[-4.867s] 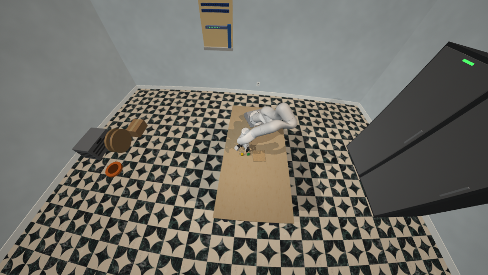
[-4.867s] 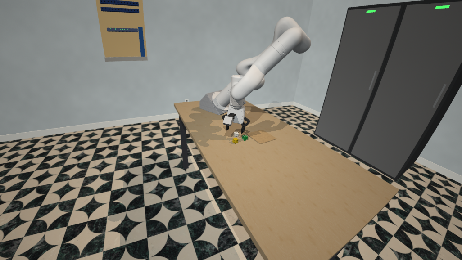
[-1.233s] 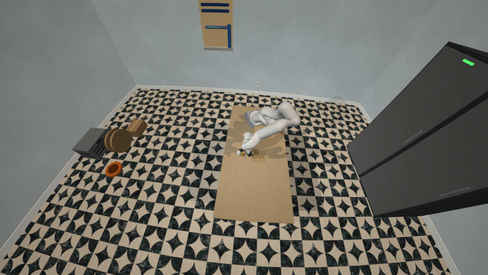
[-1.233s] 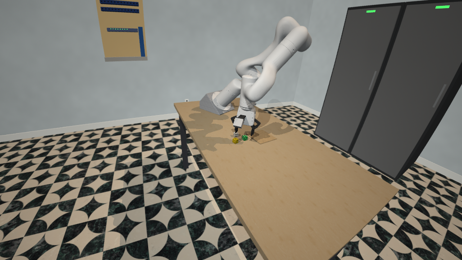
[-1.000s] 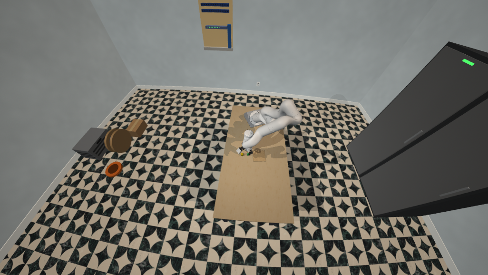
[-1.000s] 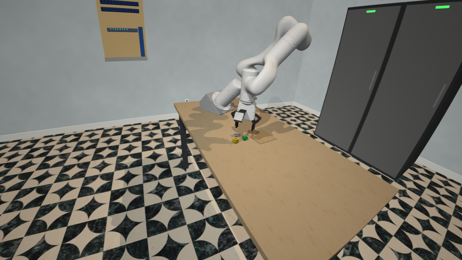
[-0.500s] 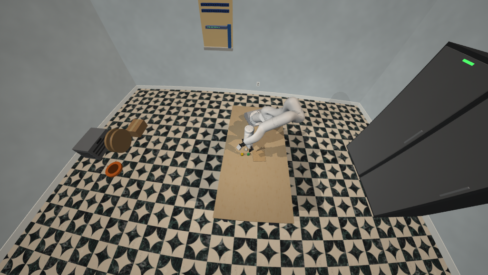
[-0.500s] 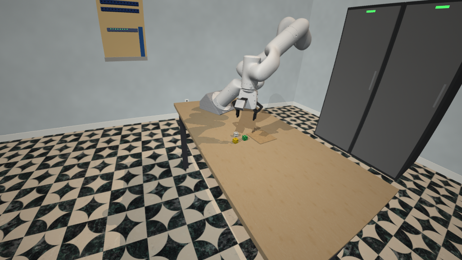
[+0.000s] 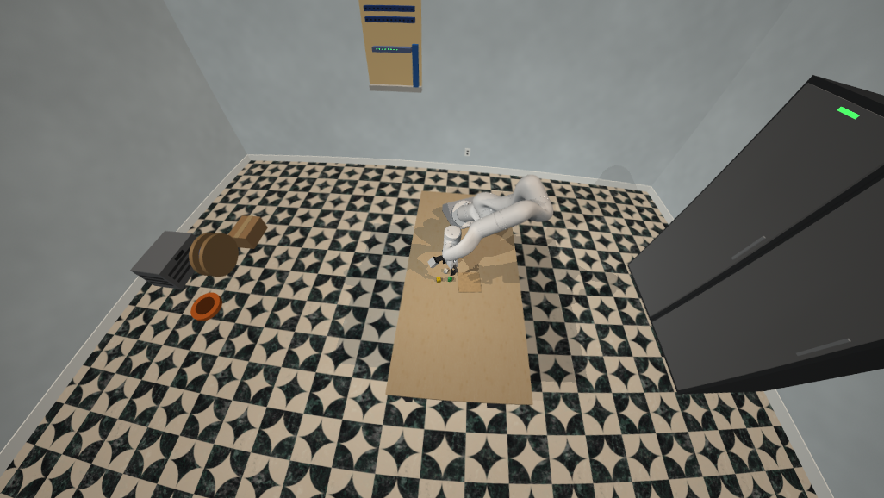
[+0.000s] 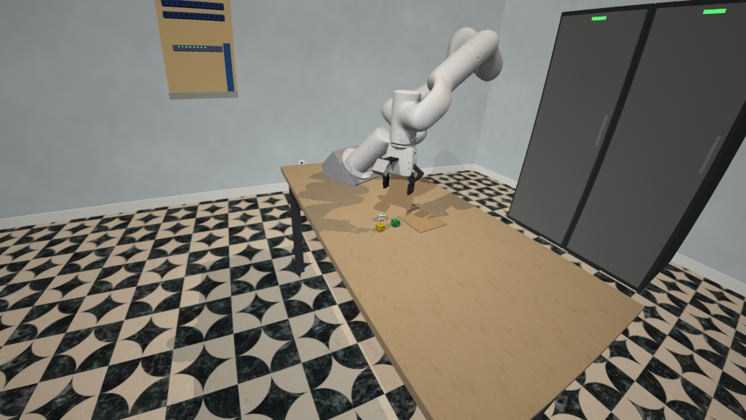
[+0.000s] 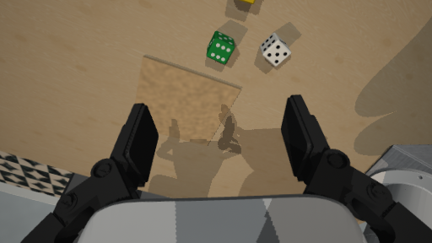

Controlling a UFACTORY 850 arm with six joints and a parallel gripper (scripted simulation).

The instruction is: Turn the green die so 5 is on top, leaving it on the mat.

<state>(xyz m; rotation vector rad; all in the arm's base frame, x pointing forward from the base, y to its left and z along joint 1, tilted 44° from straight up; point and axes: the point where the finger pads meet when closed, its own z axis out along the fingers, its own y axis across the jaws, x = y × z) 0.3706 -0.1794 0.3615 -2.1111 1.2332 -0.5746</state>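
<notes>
Right now the green die is 140 mm below my hand, 10 mm to the left of it and 10 mm behind it. The rest, counted from my hand: white die (140 mm below, 70 mm behind, 20 mm to the right); then yellow die (140 mm below, 60 mm to the right, 10 mm ahead); then tan mat (160 mm below, 140 mm to the left, 20 mm behind).
</notes>
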